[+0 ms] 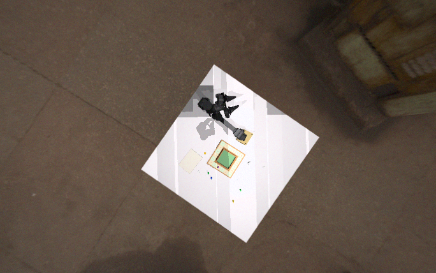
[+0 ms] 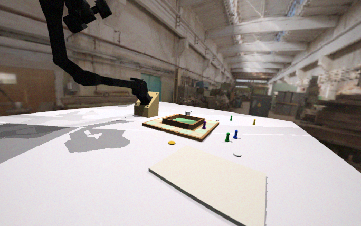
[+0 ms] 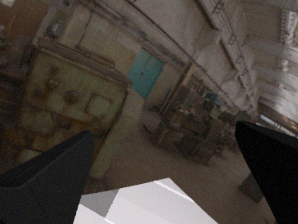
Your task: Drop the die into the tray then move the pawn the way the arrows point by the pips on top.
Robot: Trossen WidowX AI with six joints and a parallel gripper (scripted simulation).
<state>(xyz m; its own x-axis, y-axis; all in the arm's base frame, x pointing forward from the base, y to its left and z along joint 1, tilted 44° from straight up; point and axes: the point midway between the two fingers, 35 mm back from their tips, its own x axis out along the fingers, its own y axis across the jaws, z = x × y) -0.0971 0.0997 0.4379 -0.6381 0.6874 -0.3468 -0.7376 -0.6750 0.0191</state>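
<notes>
The die lies 36 cm ahead of my gripper tip, 40 cm to the left of it and 46 cm below it. Round my gripper tip: cream mat (62 cm ahead, 15 cm to the right, 46 cm below); then green dice tray (43 cm ahead, 17 cm to the left, 46 cm below); then purple pawn (54 cm ahead, 13 cm to the left, 44 cm below).
</notes>
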